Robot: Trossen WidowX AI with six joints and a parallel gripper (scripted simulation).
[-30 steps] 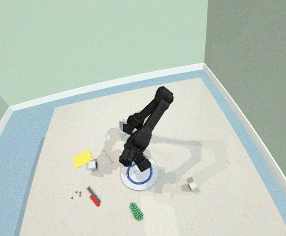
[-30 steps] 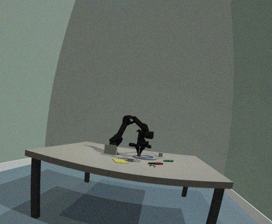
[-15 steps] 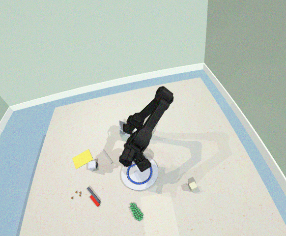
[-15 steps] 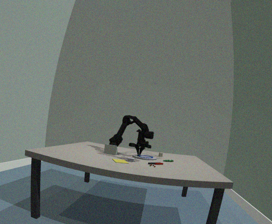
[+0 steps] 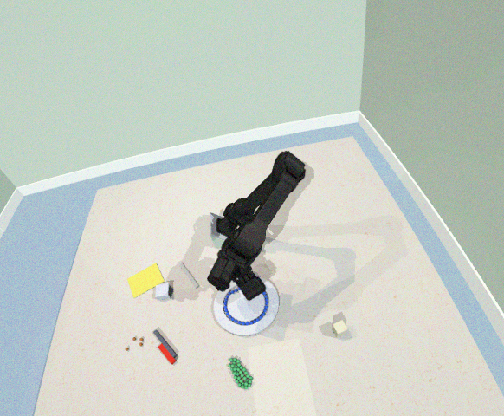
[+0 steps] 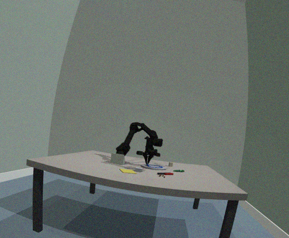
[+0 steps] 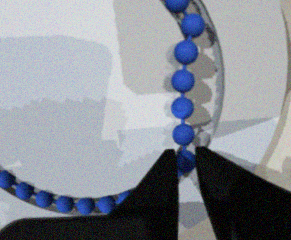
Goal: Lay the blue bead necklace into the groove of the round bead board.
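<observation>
The round bead board lies 60 mm ahead of my gripper tip and 10 mm below it. Also, from my gripper tip: white cube (10 mm behind, 280 mm to the right, 10 mm below); grey tool (180 mm ahead, 250 mm to the right, 20 mm below); stick (70 mm behind, 200 mm to the right, 20 mm below).
</observation>
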